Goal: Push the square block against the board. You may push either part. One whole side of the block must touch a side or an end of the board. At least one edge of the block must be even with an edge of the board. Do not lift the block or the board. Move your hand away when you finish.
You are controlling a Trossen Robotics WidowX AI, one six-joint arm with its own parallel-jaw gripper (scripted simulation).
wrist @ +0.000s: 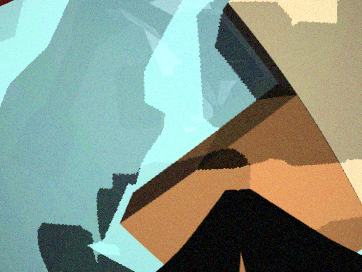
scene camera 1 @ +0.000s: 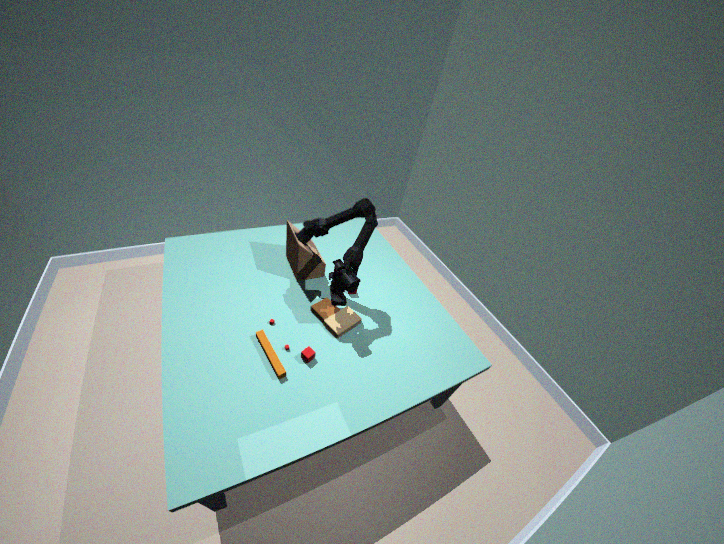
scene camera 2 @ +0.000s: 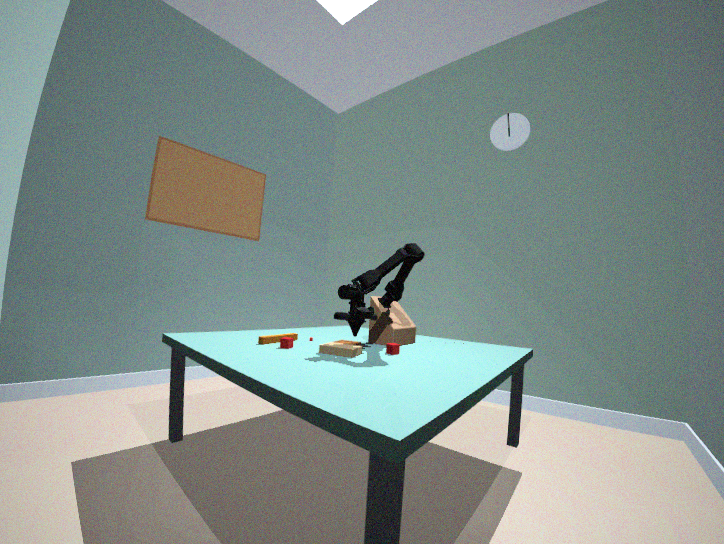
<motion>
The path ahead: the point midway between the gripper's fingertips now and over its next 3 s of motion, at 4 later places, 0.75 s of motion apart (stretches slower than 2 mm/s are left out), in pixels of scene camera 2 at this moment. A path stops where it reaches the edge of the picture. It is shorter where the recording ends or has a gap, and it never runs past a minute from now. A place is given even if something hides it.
My gripper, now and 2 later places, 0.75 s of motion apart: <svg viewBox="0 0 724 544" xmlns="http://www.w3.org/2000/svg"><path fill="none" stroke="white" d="M354 336L362 341L360 349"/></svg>
</motion>
